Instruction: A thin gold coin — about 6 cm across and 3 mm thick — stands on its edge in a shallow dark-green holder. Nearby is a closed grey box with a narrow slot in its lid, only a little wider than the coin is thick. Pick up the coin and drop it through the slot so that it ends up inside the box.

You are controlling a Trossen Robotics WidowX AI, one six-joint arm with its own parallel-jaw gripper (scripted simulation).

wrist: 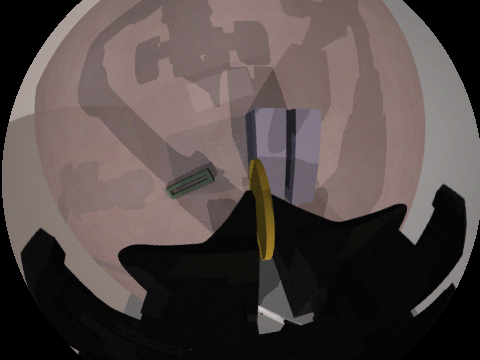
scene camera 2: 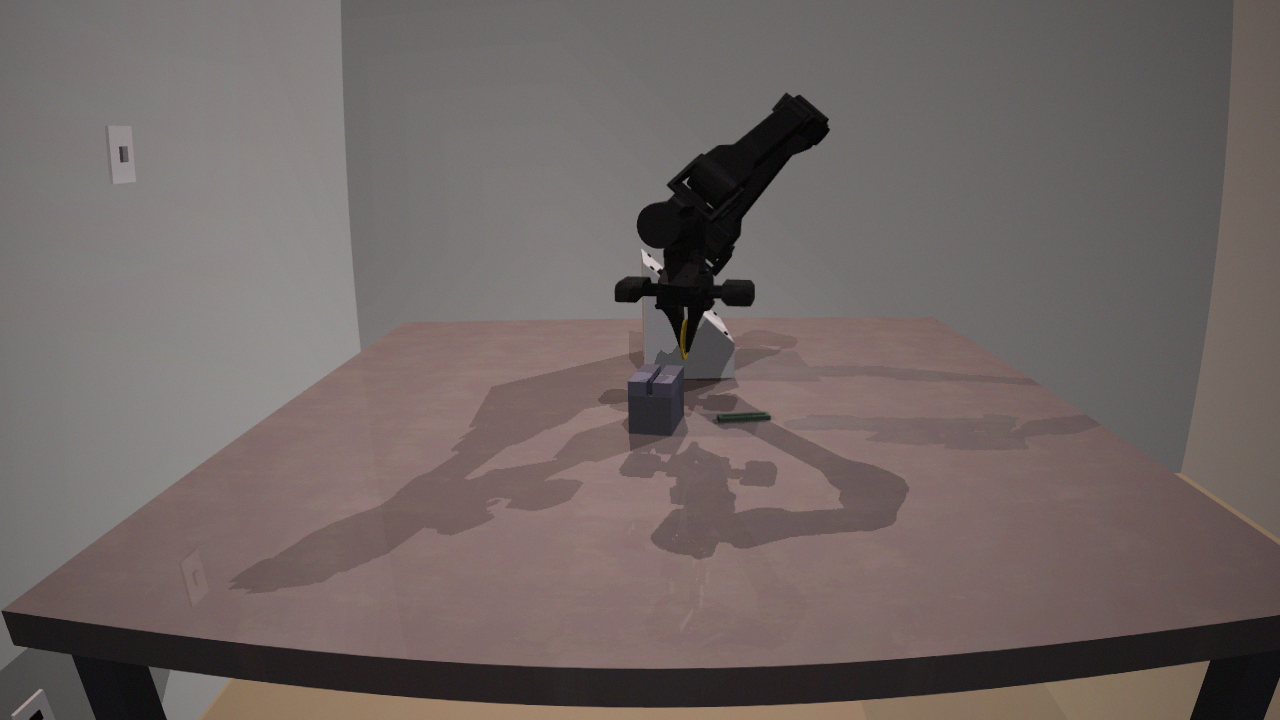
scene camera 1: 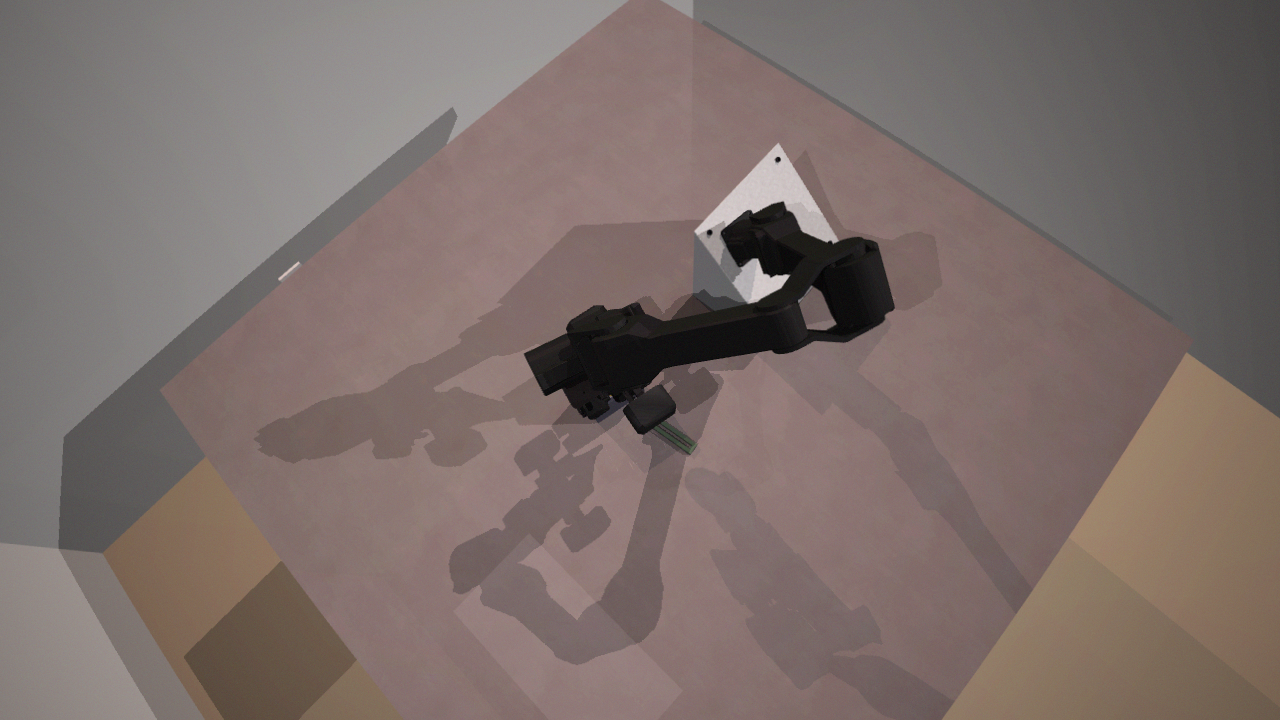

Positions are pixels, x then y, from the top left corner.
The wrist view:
my gripper: 253,196
gold coin: 258,182, held by my gripper
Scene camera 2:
my gripper: 685,351
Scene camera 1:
my gripper: 625,386
